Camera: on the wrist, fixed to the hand. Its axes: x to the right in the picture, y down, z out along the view.
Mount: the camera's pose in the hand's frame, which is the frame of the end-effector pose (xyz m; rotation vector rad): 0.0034 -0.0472 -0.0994 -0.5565 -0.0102 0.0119
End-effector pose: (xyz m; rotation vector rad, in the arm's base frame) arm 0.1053 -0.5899 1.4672 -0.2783 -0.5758 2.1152
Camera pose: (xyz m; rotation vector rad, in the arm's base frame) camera 0.1771 -0.5345 1.4047 -0.5798 -1.1673 1.9311
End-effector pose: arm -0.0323 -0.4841 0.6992 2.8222 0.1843 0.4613
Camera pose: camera -0.0656 -0.4138 0.7772 2.2806 0.0279 0.4218
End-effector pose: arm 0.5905 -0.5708 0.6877 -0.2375 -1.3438 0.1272
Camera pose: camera 0.6859 -0.6254 0.6819 -0.7131 -1.3665 -0.2415
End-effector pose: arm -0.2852 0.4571 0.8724 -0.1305 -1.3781 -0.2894
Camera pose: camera -0.2037 0.3857 0.8531 -0.6005 -1.2763 -0.6584
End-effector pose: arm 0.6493 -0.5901 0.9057 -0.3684 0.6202 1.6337
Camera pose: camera 0.6841 -0.6425 0.8154 -0.7592 0.1468 1.8036
